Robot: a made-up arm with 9 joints. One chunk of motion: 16 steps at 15 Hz.
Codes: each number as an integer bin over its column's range. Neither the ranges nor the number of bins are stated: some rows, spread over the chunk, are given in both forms.
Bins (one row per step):
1: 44 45 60 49 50 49 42 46 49
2: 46 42 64 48 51 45 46 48 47
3: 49 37 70 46 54 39 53 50 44
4: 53 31 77 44 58 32 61 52 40
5: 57 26 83 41 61 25 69 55 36
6: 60 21 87 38 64 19 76 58 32
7: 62 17 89 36 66 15 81 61 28
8: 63 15 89 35 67 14 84 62 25
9: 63 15 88 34 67 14 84 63 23
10: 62 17 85 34 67 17 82 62 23
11: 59 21 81 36 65 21 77 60 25
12: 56 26 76 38 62 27 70 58 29
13: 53 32 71 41 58 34 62 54 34
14: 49 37 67 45 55 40 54 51 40
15: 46 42 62 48 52 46 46 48 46
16: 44 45 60 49 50 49 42 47 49
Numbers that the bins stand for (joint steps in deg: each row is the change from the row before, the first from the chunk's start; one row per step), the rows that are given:
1: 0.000 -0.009 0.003 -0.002 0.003 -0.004 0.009 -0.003 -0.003
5: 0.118 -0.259 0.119 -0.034 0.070 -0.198 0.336 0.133 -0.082
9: 0.173 -0.403 0.144 -0.063 0.106 -0.287 0.518 0.255 -0.161
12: 0.109 -0.259 0.084 -0.046 0.076 -0.182 0.348 0.179 -0.124
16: 0.000 -0.009 0.003 -0.002 0.003 -0.004 0.009 0.012 -0.003
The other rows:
2: 0.018 -0.048 0.023 -0.006 0.009 -0.036 0.058 0.027 -0.015
3: 0.045 -0.114 0.054 -0.014 0.027 -0.085 0.142 0.058 -0.033
4: 0.082 -0.193 0.089 -0.022 0.052 -0.141 0.239 0.088 -0.058
6: 0.145 -0.324 0.139 -0.046 0.088 -0.246 0.421 0.179 -0.106
7: 0.164 -0.377 0.149 -0.055 0.100 -0.279 0.482 0.224 -0.130
8: 0.173 -0.403 0.149 -0.059 0.106 -0.287 0.518 0.239 -0.148
10: 0.164 -0.377 0.129 -0.063 0.106 -0.263 0.494 0.239 -0.161
11: 0.136 -0.324 0.109 -0.055 0.094 -0.230 0.433 0.209 -0.148
13: 0.082 -0.180 0.059 -0.034 0.052 -0.125 0.252 0.118 -0.094
14: 0.045 -0.114 0.038 -0.018 0.033 -0.077 0.155 0.073 -0.058
15: 0.018 -0.048 0.013 -0.006 0.015 -0.028 0.058 0.027 -0.021

